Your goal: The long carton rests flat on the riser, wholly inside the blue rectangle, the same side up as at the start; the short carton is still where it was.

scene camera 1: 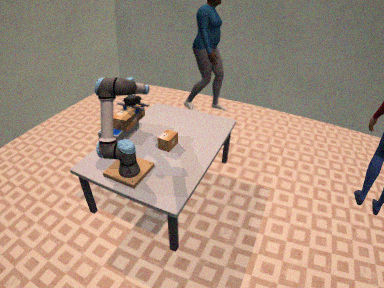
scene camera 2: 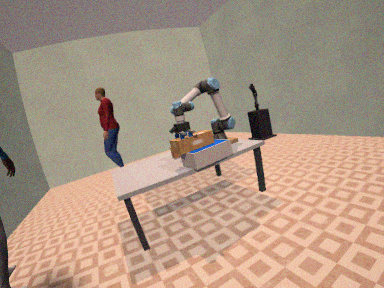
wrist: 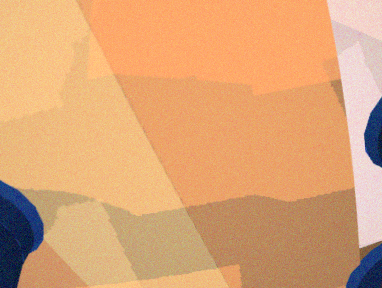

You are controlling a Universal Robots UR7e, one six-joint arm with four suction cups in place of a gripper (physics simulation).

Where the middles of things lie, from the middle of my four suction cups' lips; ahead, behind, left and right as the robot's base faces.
Right now my suction cup is 50 mm past the long carton point(wrist: 148, 143), 20 mm to the right of it and 60 mm above it. Also, from my suction cup: riser point(scene camera 2: 199, 158) (130 mm behind, 70 mm to the left, 170 mm below).
